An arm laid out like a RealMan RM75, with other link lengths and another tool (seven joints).
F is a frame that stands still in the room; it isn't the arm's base.
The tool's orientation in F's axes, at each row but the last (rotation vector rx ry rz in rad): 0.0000 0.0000 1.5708; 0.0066 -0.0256 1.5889; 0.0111 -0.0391 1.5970; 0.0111 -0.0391 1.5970; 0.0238 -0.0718 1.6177; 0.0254 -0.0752 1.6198; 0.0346 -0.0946 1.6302; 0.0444 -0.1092 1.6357; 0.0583 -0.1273 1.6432
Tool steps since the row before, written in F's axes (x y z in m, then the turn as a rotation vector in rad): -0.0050 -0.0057 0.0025 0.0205 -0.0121 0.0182; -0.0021 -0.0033 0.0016 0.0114 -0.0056 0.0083; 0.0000 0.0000 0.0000 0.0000 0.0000 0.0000; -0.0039 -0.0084 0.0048 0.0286 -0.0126 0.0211; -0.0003 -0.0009 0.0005 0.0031 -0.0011 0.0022; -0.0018 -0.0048 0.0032 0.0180 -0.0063 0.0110; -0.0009 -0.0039 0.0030 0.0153 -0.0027 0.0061; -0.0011 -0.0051 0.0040 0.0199 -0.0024 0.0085; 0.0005 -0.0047 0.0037 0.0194 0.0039 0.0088
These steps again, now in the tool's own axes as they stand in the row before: -0.0057 0.0050 0.0025 -0.0121 -0.0205 0.0182; -0.0032 0.0021 0.0017 -0.0056 -0.0114 0.0083; 0.0000 0.0000 0.0000 0.0000 0.0000 0.0000; -0.0081 0.0040 0.0051 -0.0127 -0.0286 0.0210; -0.0009 0.0003 0.0006 -0.0011 -0.0031 0.0022; -0.0045 0.0019 0.0036 -0.0065 -0.0180 0.0108; -0.0036 0.0010 0.0033 -0.0031 -0.0153 0.0058; -0.0046 0.0012 0.0045 -0.0029 -0.0201 0.0079; -0.0043 -0.0003 0.0042 0.0034 -0.0200 0.0075
